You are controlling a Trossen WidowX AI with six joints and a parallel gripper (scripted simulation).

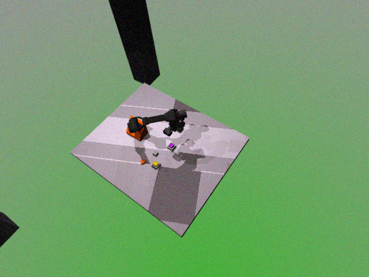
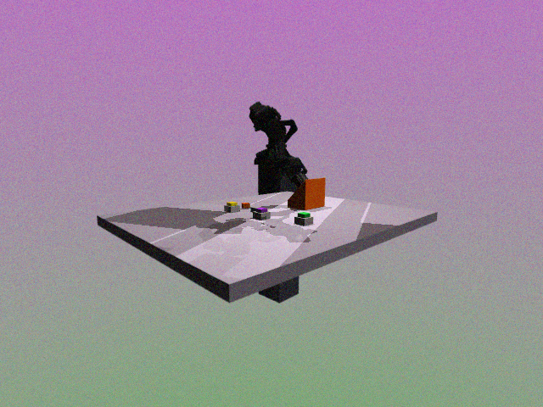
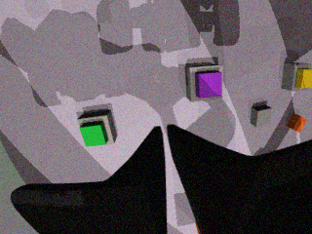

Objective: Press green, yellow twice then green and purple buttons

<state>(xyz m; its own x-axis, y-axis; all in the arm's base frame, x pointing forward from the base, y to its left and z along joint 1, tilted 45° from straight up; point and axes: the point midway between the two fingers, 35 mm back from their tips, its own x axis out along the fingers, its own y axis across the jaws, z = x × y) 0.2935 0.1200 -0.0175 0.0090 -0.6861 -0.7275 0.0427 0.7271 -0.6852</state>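
Now: gripper tip 70 mm to the left of the purple button and 100 mm above it. The rest, counted from my gripper tip: yellow button (260 mm to the right, 100 mm below); small orange block (110 mm behind, 290 mm to the right, 120 mm below); green button (40 mm behind, 100 mm to the left, 100 mm below).
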